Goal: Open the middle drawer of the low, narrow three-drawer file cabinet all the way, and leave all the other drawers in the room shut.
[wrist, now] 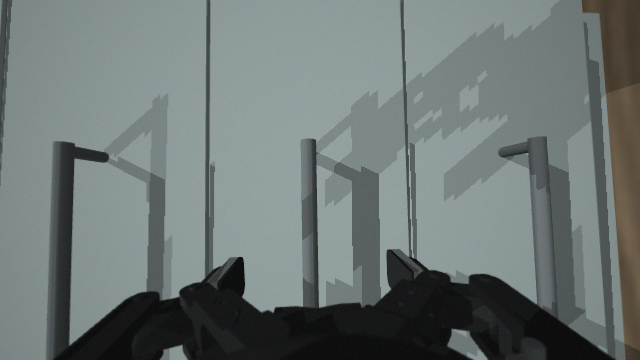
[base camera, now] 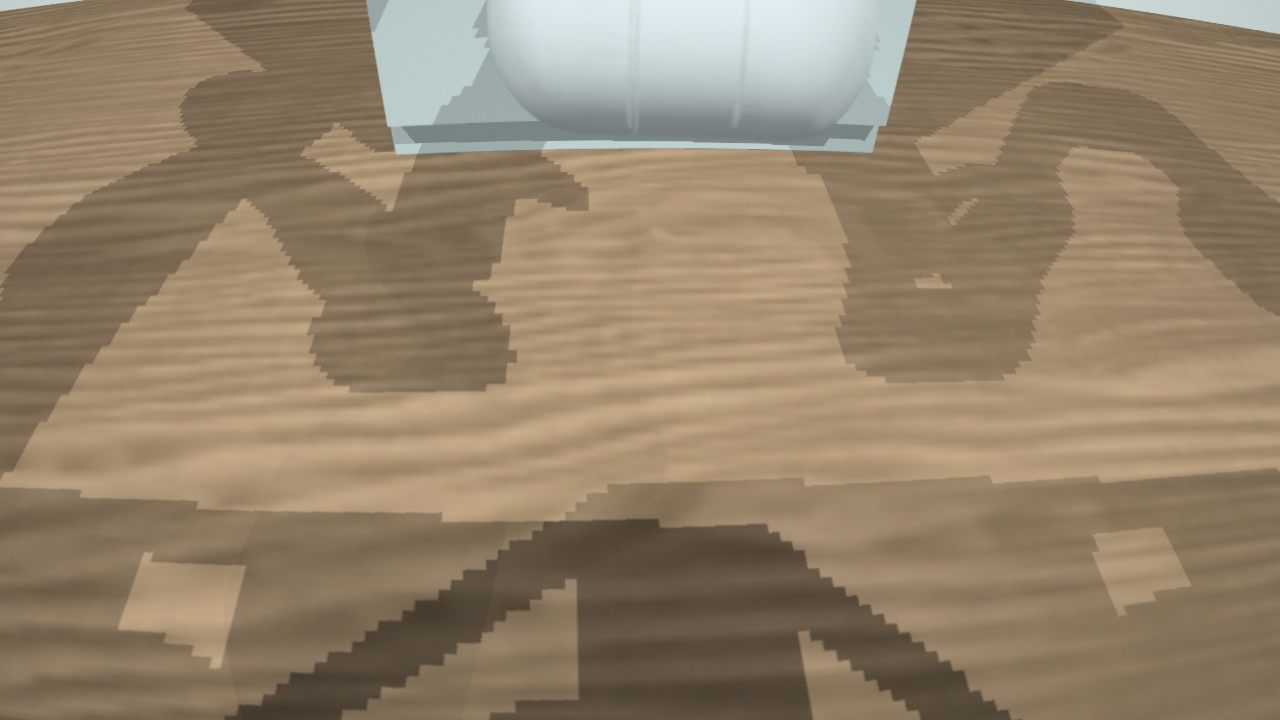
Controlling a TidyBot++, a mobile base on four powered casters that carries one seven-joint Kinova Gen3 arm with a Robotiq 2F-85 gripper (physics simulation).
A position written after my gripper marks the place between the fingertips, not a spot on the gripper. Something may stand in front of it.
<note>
I see my gripper point(wrist: 316, 269) and a middle drawer point(wrist: 307, 170).
</note>
